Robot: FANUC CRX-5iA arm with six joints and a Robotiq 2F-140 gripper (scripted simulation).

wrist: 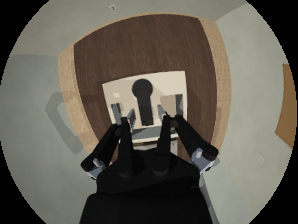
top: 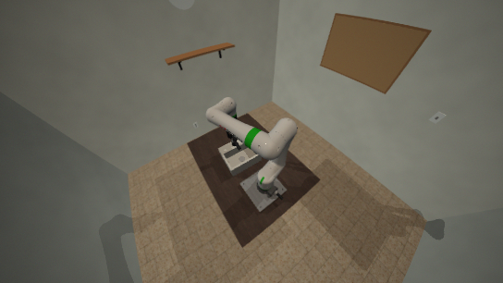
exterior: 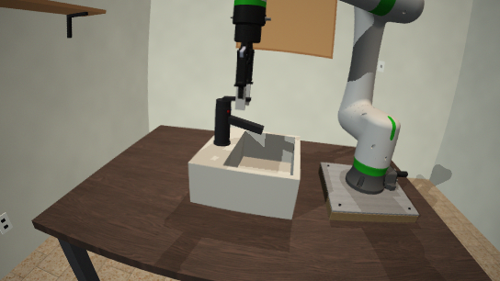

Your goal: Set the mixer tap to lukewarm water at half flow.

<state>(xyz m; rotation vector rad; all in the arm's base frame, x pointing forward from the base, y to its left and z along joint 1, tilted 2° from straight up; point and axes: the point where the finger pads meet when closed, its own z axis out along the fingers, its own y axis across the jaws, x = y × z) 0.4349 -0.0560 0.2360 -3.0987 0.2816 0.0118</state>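
My gripper is now 2 cm short of the lever and 1 cm above it. Also, from my hand: black mixer tap 4 cm ahead, 1 cm to the right, 5 cm below; then white sink basin 6 cm behind, 1 cm to the left, 24 cm below.
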